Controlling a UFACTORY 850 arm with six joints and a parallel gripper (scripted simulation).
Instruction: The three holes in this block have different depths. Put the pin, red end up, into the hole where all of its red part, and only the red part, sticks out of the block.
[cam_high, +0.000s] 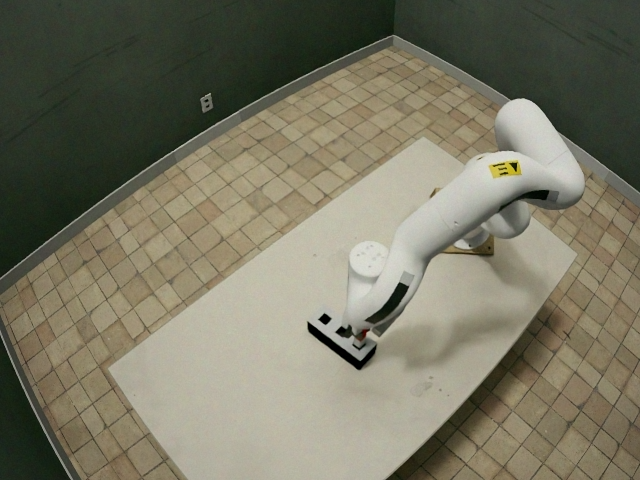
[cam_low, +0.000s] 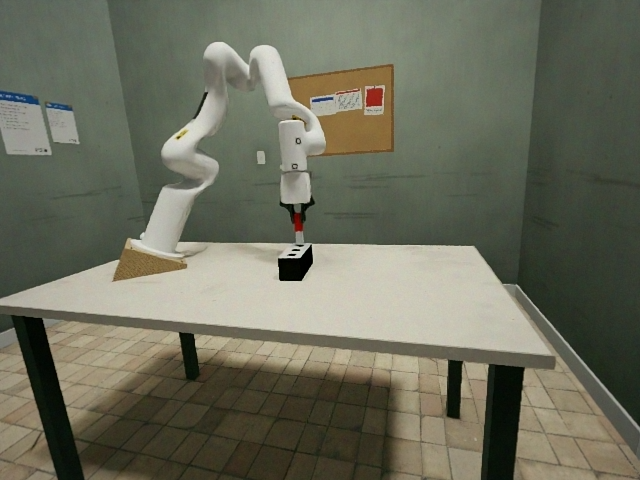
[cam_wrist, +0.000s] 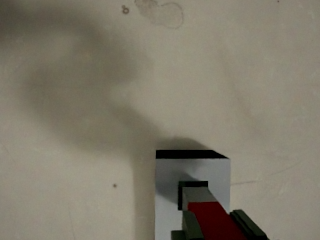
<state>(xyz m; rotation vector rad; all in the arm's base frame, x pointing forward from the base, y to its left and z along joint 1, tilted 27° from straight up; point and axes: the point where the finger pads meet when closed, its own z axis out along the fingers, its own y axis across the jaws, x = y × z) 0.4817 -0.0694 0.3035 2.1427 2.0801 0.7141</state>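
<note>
Right now the pin is 1 cm below my hand. The rest, counted from my hand: black block (14 cm below, 6 cm to the right).
</note>
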